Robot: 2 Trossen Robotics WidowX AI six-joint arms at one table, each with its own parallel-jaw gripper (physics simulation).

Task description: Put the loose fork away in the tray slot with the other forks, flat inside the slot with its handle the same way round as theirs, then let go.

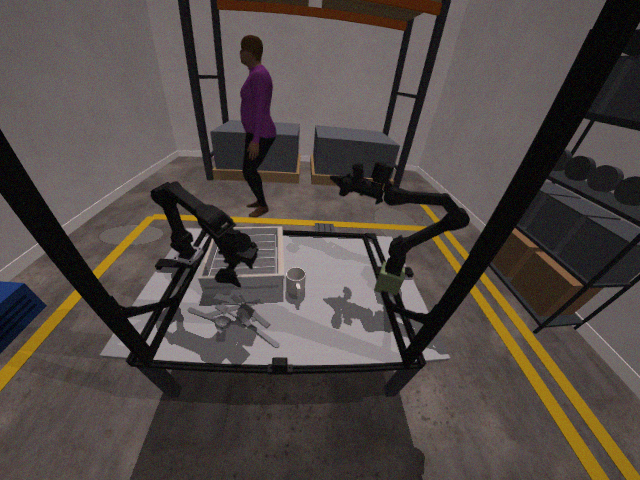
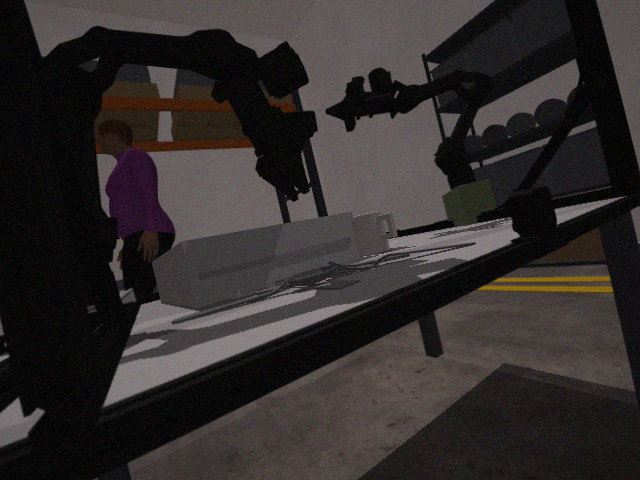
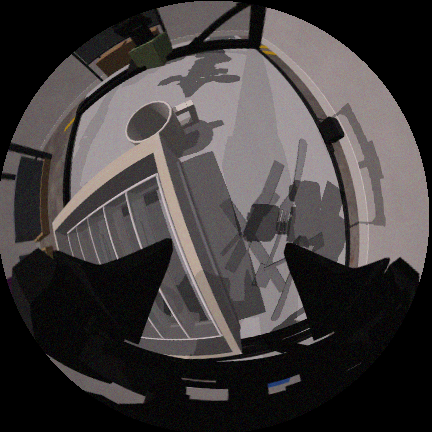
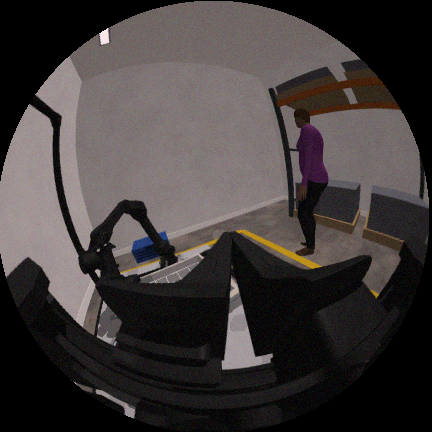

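The white cutlery tray [image 1: 280, 258] [image 2: 258, 258] [image 3: 173, 187] has long slots; the pieces inside are dark and partly hidden by my left fingers, so I cannot tell the fork slot. Loose cutlery lies crossed in a pile beside the tray. A piece with a long handle [image 1: 267, 337] [image 3: 301, 157] and tine-like lines at its head looks like the loose fork, but shadow blurs it. My left gripper [image 1: 238, 269] [image 2: 299, 195] [image 3: 230, 247] is open and empty, above the tray's edge nearest the pile. My right gripper [image 1: 334, 178] [image 2: 328, 111] [image 4: 228, 237] is shut and empty, raised high at the right.
A white mug [image 1: 295, 281] [image 2: 371, 232] [image 3: 150, 122] stands beside the tray's corner. A green block [image 1: 390, 281] [image 2: 467, 201] [image 3: 152, 50] is at the right arm's base. Dark frame posts and rails surround the table. A person in purple [image 1: 258, 103] [image 2: 133, 191] [image 4: 312, 155] stands beyond it.
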